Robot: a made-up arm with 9 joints. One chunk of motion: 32 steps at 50 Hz.
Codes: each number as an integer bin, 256 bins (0 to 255) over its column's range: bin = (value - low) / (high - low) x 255, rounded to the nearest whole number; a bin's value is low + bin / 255 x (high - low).
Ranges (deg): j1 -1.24..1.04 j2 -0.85..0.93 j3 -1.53..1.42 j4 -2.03..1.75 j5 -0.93..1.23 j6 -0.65..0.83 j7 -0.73..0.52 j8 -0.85..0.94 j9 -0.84..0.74
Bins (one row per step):
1: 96 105 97 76 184 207 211 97 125
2: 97 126 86 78 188 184 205 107 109
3: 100 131 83 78 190 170 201 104 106
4: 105 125 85 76 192 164 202 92 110
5: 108 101 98 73 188 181 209 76 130
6: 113 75 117 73 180 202 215 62 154
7: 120 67 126 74 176 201 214 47 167
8: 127 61 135 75 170 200 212 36 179
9: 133 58 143 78 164 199 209 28 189
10: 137 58 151 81 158 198 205 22 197
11: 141 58 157 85 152 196 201 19 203
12: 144 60 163 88 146 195 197 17 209
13: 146 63 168 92 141 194 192 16 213
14: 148 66 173 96 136 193 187 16 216
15: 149 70 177 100 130 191 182 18 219
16: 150 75 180 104 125 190 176 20 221
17: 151 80 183 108 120 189 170 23 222
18: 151 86 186 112 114 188 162 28 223
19: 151 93 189 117 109 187 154 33 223
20: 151 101 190 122 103 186 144 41 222
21: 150 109 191 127 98 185 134 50 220
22: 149 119 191 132 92 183 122 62 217
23: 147 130 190 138 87 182 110 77 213
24: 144 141 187 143 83 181 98 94 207
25: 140 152 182 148 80 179 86 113 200
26: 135 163 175 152 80 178 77 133 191
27: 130 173 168 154 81 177 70 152 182
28: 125 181 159 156 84 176 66 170 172
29: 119 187 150 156 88 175 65 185 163
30: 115 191 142 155 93 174 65 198 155
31: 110 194 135 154 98 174 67 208 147
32: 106 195 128 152 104 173 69 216 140
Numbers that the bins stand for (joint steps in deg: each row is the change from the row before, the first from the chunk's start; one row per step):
1: -0.382 -0.117 -0.408 -0.903 0.629 0.551 0.304 -0.169 -0.065
2: -0.373 0.030 -0.535 -0.874 0.662 0.418 0.275 -0.099 -0.165
3: -0.346 0.064 -0.570 -0.874 0.679 0.337 0.255 -0.120 -0.183
4: -0.301 0.023 -0.547 -0.903 0.696 0.302 0.260 -0.204 -0.158
5: -0.274 -0.145 -0.396 -0.948 0.662 0.401 0.295 -0.317 -0.035
6: -0.230 -0.326 -0.176 -0.948 0.595 0.522 0.324 -0.415 0.114
7: -0.167 -0.382 -0.072 -0.933 0.561 0.517 0.319 -0.520 0.195
8: -0.104 -0.424 0.032 -0.918 0.510 0.511 0.309 -0.597 0.269
9: -0.051 -0.445 0.124 -0.874 0.459 0.505 0.295 -0.653 0.331
10: -0.015 -0.445 0.217 -0.829 0.408 0.499 0.275 -0.696 0.381
11: 0.021 -0.445 0.286 -0.770 0.358 0.488 0.255 -0.717 0.418
12: 0.048 -0.431 0.356 -0.726 0.307 0.482 0.236 -0.731 0.455
13: 0.065 -0.410 0.414 -0.666 0.264 0.476 0.211 -0.738 0.480
14: 0.083 -0.389 0.471 -0.607 0.222 0.470 0.187 -0.738 0.498
15: 0.092 -0.361 0.518 -0.548 0.171 0.459 0.162 -0.724 0.517
16: 0.101 -0.326 0.552 -0.488 0.129 0.453 0.133 -0.710 0.529
17: 0.110 -0.292 0.587 -0.429 0.086 0.447 0.103 -0.689 0.536
18: 0.110 -0.250 0.622 -0.370 0.036 0.441 0.064 -0.653 0.542
19: 0.110 -0.201 0.656 -0.296 -0.007 0.435 0.025 -0.618 0.542
20: 0.110 -0.145 0.668 -0.222 -0.058 0.430 -0.024 -0.562 0.536
21: 0.101 -0.089 0.680 -0.147 -0.100 0.424 -0.073 -0.499 0.523
22: 0.092 -0.019 0.680 -0.073 -0.151 0.412 -0.132 -0.415 0.505
23: 0.074 0.057 0.668 0.016 -0.193 0.406 -0.191 -0.309 0.480
24: 0.048 0.134 0.633 0.090 -0.227 0.401 -0.250 -0.190 0.443
25: 0.012 0.211 0.575 0.164 -0.252 0.389 -0.308 -0.057 0.399
26: -0.033 0.288 0.495 0.223 -0.252 0.383 -0.353 0.084 0.343
27: -0.078 0.358 0.414 0.253 -0.244 0.377 -0.387 0.217 0.288
28: -0.122 0.413 0.309 0.282 -0.218 0.371 -0.406 0.343 0.226
29: -0.176 0.455 0.205 0.282 -0.185 0.366 -0.411 0.449 0.170
30: -0.212 0.483 0.113 0.268 -0.142 0.360 -0.411 0.540 0.120
31: -0.256 0.504 0.032 0.253 -0.100 0.360 -0.402 0.610 0.071
32: -0.292 0.511 -0.049 0.223 -0.049 0.354 -0.392 0.666 0.027

